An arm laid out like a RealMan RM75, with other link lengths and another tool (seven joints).
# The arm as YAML. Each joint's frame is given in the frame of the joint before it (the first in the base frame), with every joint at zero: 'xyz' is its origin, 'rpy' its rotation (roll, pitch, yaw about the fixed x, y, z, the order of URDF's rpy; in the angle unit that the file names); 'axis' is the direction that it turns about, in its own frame. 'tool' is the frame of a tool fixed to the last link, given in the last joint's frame.
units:
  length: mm
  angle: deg
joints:
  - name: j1
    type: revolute
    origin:
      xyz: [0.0, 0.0, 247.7]
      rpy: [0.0, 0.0, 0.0]
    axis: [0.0, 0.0, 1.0]
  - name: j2
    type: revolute
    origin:
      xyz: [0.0, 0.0, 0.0]
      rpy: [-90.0, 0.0, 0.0]
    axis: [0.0, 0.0, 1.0]
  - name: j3
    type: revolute
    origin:
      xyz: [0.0, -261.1, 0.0]
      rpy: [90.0, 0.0, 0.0]
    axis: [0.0, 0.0, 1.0]
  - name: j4
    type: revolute
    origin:
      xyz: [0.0, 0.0, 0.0]
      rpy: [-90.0, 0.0, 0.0]
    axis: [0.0, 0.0, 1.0]
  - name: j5
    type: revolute
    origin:
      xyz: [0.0, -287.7, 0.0]
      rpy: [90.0, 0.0, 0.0]
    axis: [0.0, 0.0, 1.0]
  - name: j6
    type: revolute
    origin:
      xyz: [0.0, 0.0, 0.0]
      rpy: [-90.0, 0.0, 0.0]
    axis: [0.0, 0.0, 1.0]
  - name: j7
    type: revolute
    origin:
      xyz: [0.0, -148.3, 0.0]
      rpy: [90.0, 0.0, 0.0]
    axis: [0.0, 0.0, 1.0]
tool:
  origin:
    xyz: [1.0, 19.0, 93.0]
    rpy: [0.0, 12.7, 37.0]
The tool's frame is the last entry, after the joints.
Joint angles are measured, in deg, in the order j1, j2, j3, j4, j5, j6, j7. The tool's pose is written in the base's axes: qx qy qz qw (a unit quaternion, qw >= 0); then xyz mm. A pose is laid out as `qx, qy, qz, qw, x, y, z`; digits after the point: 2 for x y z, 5 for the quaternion.
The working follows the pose.
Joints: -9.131 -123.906 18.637 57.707 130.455 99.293 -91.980
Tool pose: -0.92513, -0.13409, -0.20364, 0.29101, -414.25, 276.06, 3.81
Where each joint sits with the arm in this pose, in the base's axes (m; each line is computed from the numbers above, not from the rounded line before):
j1: 0.0000 0.0000 0.2477
j2: 0.0000 0.0000 0.2477
j3: -0.2140 0.0344 0.1021
j4: -0.2140 0.0344 0.1021
j5: -0.4545 0.1518 0.2076
j6: -0.4545 0.1518 0.2076
j7: -0.4400 0.2333 0.0846
the tool: -0.4143 0.2761 0.0038

